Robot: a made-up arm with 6 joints. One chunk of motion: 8 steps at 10 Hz.
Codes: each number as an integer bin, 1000 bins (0 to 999) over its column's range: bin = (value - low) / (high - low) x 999, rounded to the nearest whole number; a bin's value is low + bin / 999 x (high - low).
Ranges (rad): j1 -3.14..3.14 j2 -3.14..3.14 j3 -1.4..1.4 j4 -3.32..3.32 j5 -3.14..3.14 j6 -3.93..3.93
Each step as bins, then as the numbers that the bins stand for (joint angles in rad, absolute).
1 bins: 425 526 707 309 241 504
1 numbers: -0.4683 0.1666 0.5816 -1.2662 -1.6250 0.0354
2 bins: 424 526 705 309 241 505
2 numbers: -0.4746 0.1666 0.5760 -1.2662 -1.6250 0.0433
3 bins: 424 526 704 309 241 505
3 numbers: -0.4746 0.1666 0.5732 -1.2662 -1.6250 0.0433
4 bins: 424 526 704 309 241 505
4 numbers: -0.4746 0.1666 0.5732 -1.2662 -1.6250 0.0433
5 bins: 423 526 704 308 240 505
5 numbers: -0.4809 0.1666 0.5732 -1.2728 -1.6313 0.0433
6 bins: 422 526 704 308 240 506
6 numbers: -0.4872 0.1666 0.5732 -1.2728 -1.6313 0.0511
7 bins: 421 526 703 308 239 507
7 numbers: -0.4935 0.1666 0.5704 -1.2728 -1.6376 0.0590
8 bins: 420 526 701 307 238 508
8 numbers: -0.4998 0.1666 0.5648 -1.2795 -1.6439 0.0669
